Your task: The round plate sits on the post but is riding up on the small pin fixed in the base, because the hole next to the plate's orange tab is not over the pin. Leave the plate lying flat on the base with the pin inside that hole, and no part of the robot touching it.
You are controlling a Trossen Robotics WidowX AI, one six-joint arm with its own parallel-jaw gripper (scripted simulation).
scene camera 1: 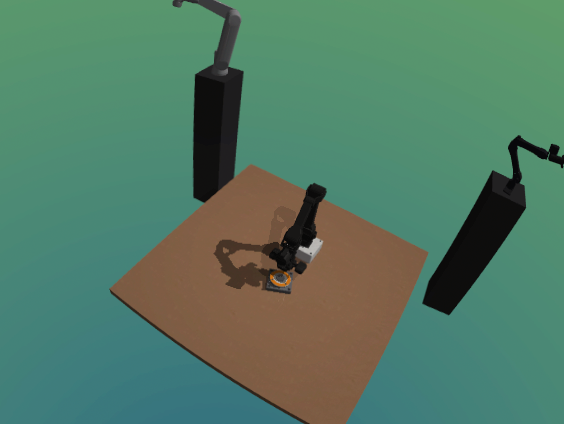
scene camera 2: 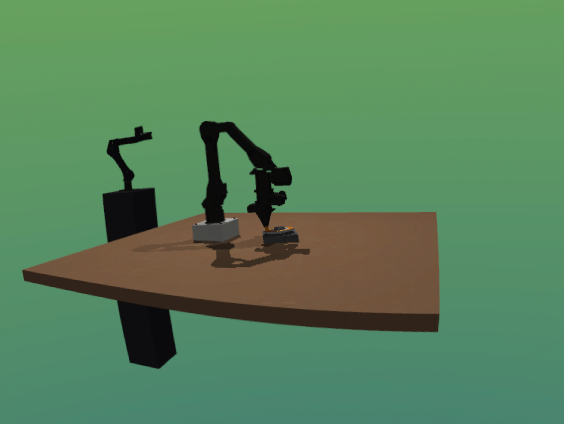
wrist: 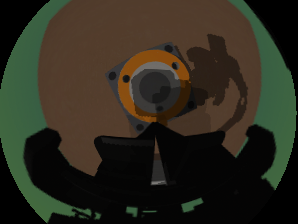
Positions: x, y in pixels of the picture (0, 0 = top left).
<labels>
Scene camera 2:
my gripper: 266, 228
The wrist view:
my gripper: 154, 124
grey base: 154, 87
</labels>
